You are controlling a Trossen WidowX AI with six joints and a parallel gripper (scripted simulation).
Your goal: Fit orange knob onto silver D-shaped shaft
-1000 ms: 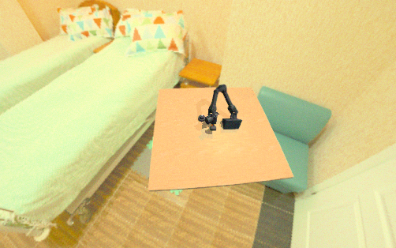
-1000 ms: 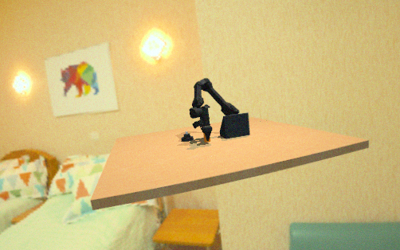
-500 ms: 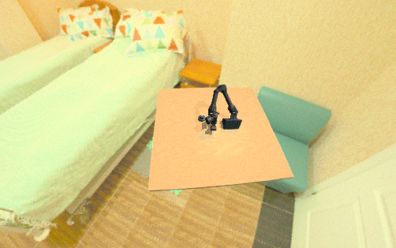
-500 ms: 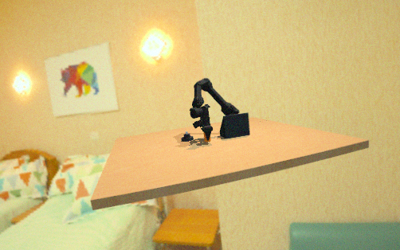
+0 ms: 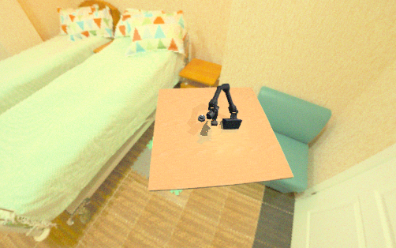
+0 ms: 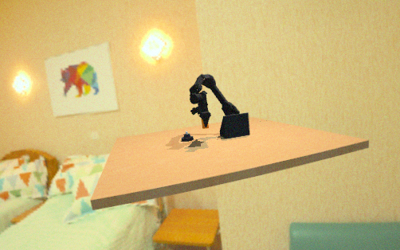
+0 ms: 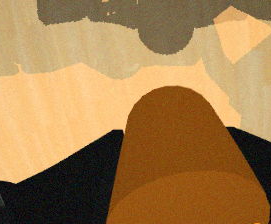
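Now: gripper tip 3 cm below the orange knob. From my gripper tip the other things lie so: shaft: 9 cm ahead, 15 cm to the right, 7 cm below.
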